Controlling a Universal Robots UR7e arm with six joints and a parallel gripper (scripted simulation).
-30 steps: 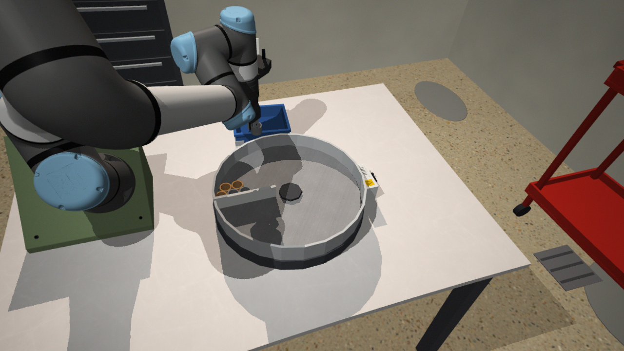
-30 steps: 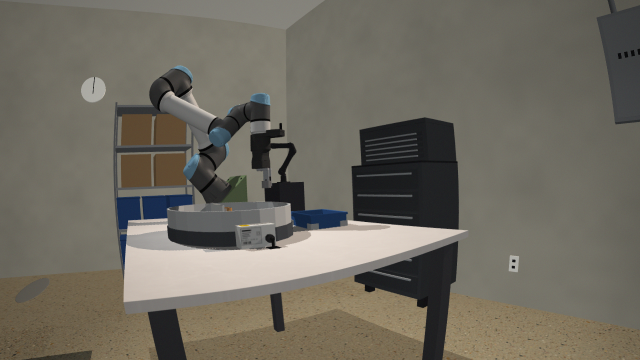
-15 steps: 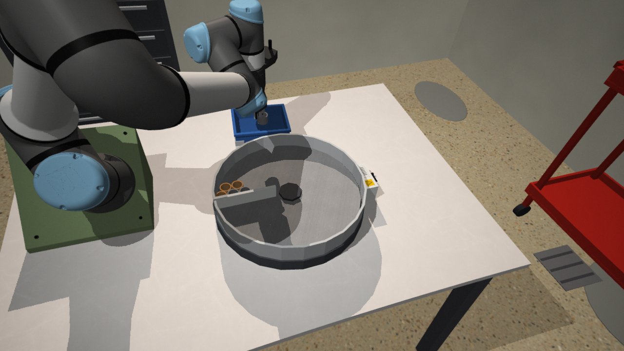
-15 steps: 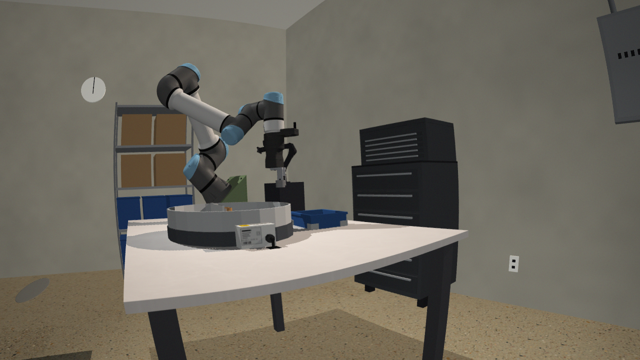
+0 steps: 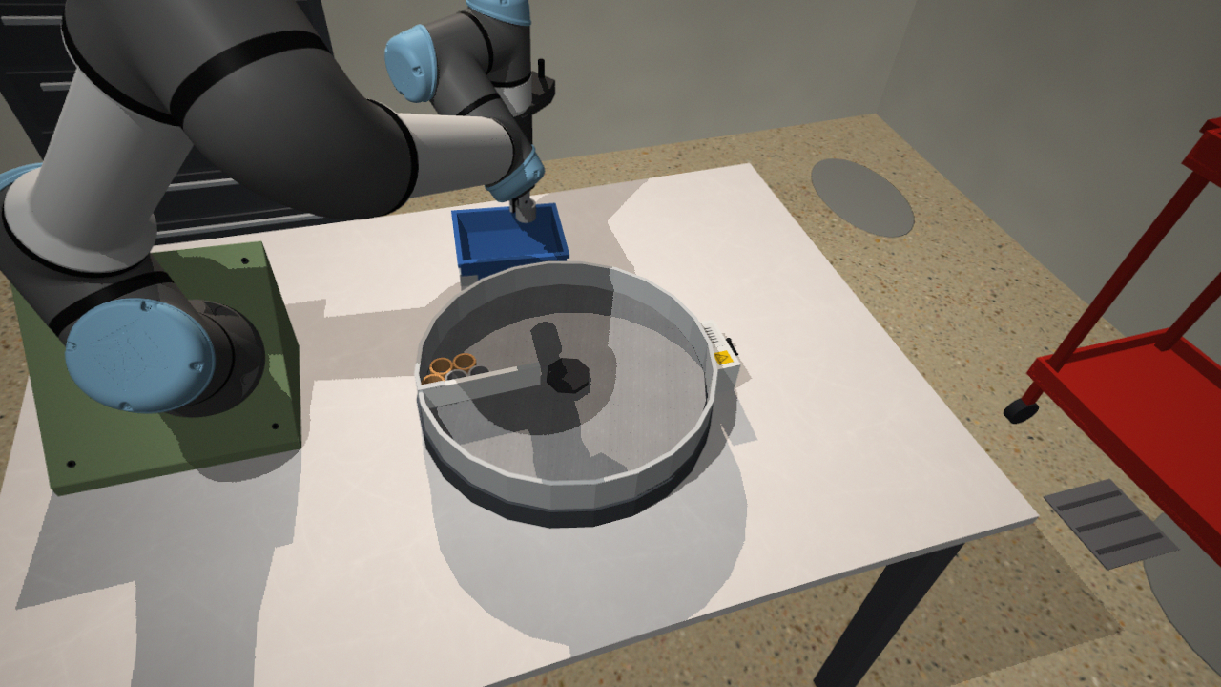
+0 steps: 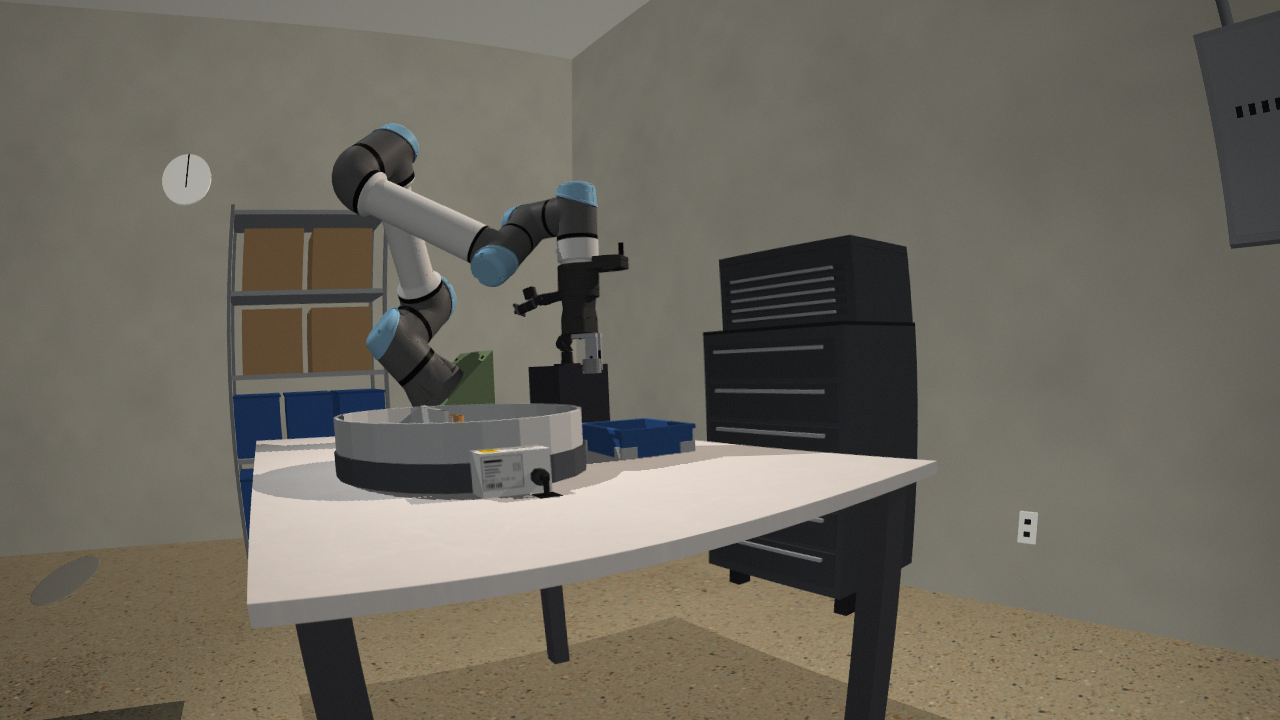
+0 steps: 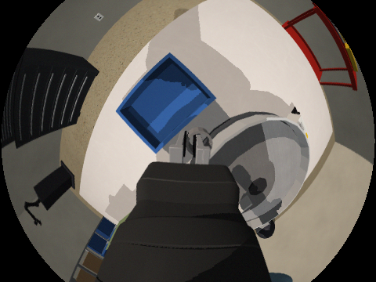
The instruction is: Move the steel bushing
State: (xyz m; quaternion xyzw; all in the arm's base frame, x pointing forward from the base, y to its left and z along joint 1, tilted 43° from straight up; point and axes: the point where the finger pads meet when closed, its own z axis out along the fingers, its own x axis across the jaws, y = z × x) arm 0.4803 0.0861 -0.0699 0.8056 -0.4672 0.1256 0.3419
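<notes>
Now: the blue crate 15 cm below my hand, 8 cm to the left of it and 1 cm ahead of it. From my hand the other things lie so: round grey turntable 27 cm to the right, 12 cm below, 2 cm behind.
</notes>
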